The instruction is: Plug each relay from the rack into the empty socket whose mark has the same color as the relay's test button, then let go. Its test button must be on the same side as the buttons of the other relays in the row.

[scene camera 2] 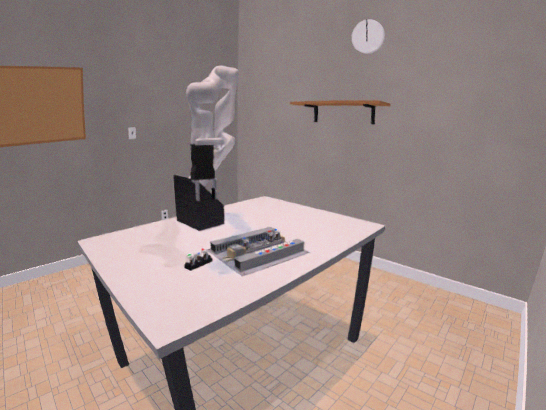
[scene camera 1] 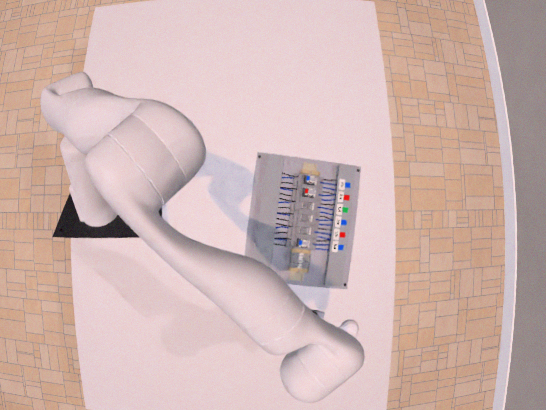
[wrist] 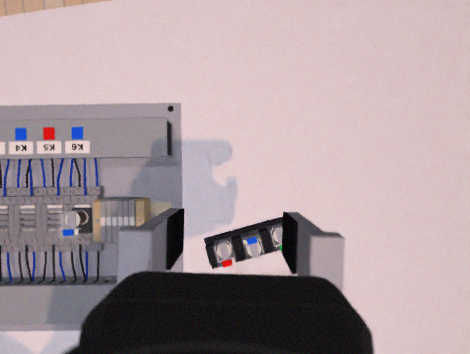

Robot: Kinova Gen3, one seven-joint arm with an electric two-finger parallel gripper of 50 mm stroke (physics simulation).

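Where they show: gripper, between the fingertips: [scene camera 2: 206,199] [wrist: 233,231]; arm's base, origin of its link: [scene camera 2: 194,186] [scene camera 1: 100,212].
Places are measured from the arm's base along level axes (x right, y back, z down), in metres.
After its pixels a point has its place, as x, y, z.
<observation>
The black rack [scene camera 2: 190,265] [wrist: 238,245] {0.222, -0.410, 0.171} holds three relays. In the wrist view, the red-button relay [wrist: 224,249] {0.206, -0.412, 0.147} and the green-button relay [wrist: 277,236] {0.265, -0.419, 0.147}, partly hidden by a finger, have buttons on the lower side; the blue-button relay [wrist: 254,247] {0.239, -0.410, 0.147} has its on the upper side. My gripper [scene camera 2: 205,195] {0.219, -0.460, -0.056} [wrist: 233,231] {0.219, -0.460, -0.056} is open and empty, high above the rack. In scene camera 1, empty sockets K3 [scene camera 1: 307,205] {-0.038, -0.473, 0.170}, K4 [scene camera 1: 306,218] {-0.006, -0.470, 0.162} and K5 [scene camera 1: 305,230] {0.023, -0.468, 0.163} align with the green [scene camera 1: 345,210] {-0.026, -0.566, 0.151}, blue [scene camera 1: 343,222] {0.003, -0.561, 0.151} and red [scene camera 1: 342,234] {0.033, -0.559, 0.151} marks. Seated relays' buttons face away from the marks.
The grey panel [scene camera 1: 267,172] {-0.114, -0.374, 0.151} carries relays in K1 [scene camera 1: 309,180] {-0.094, -0.472, 0.126}, K2 [scene camera 1: 309,193] {-0.063, -0.473, 0.126} and K6 [scene camera 1: 303,243] {0.055, -0.460, 0.126}, with wires on both sides. A raised duct [scene camera 2: 270,256] {0.033, -0.573, 0.167} runs along the marked side. The arm [scene camera 1: 225,280] {0.087, -0.316, -0.492} hides the rack in scene camera 1.
</observation>
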